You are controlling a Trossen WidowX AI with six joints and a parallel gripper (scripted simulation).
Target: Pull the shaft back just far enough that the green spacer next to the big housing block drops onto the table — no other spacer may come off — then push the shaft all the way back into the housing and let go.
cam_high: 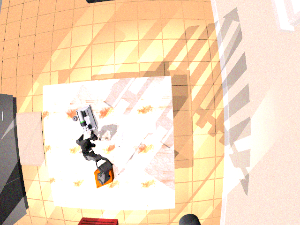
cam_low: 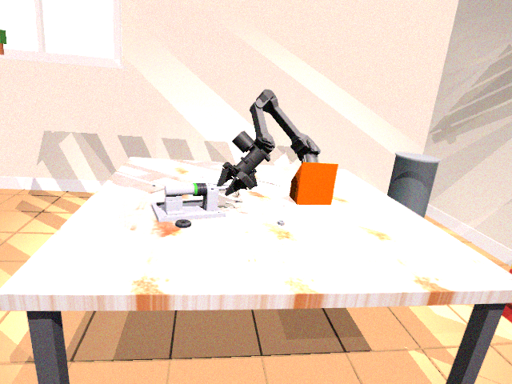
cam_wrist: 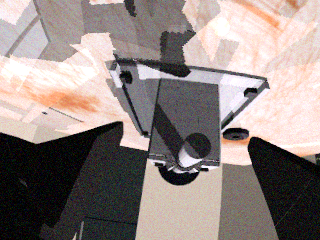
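Right now the green spacer is 90 mm ahead of my gripper tip, 40 mm to the left of it and 10 mm above it. The rest, counted from my gripper tip: black ring: 120 mm ahead, 160 mm to the left, 60 mm below.
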